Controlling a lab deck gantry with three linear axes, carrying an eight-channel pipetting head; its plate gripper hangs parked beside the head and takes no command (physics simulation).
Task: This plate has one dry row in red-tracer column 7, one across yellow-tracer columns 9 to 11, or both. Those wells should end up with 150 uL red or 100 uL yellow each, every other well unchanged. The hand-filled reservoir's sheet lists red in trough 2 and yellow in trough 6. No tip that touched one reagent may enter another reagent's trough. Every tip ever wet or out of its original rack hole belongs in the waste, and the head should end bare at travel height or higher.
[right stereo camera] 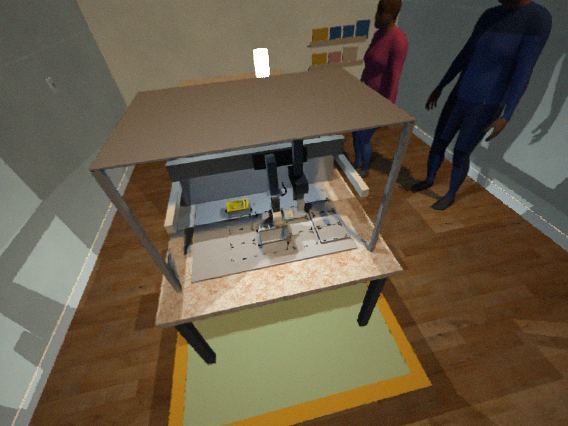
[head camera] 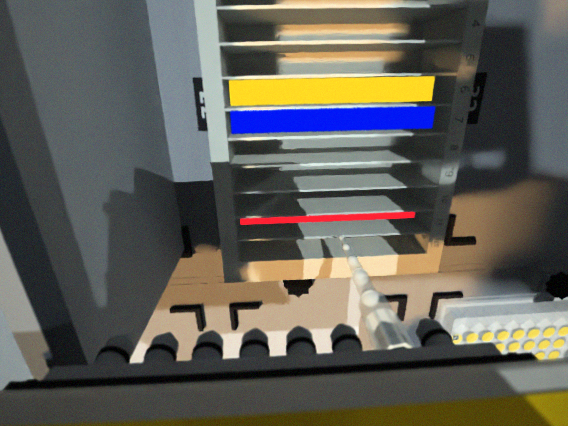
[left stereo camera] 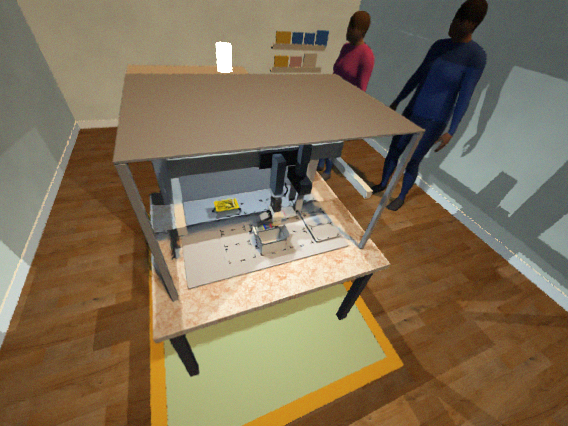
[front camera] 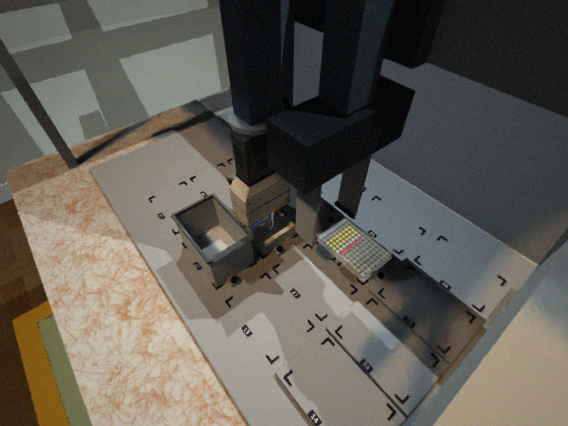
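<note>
The pipetting head [front camera: 261, 200] [head camera: 300, 371] hangs over the reservoir [front camera: 283, 235] [head camera: 220, 115]. One pale tip [head camera: 367, 294] sits on the seventh nozzle from the left in the head view; the other nozzles are bare. The tip's end appears near troughs 11 and 12; its depth is unclear. Yellow liquid [head camera: 331, 91] fills trough 6, blue liquid [head camera: 332, 120] trough 7, and a narrow red strip [head camera: 327, 218] shows by label 11. The plate [front camera: 371, 255] [head camera: 500, 304] has yellow wells and a red row [front camera: 350, 247]. My parked gripper [front camera: 330, 227] is open and empty near the plate.
A grey open waste bin [front camera: 231, 267] [head camera: 75, 95] stands close beside the reservoir. A yellow tip rack [left stereo camera: 226, 205] [right stereo camera: 237, 205] stands at the back left of the deck. Two people [left stereo camera: 356, 60] [left stereo camera: 440, 90] stand beyond the bench's right side.
</note>
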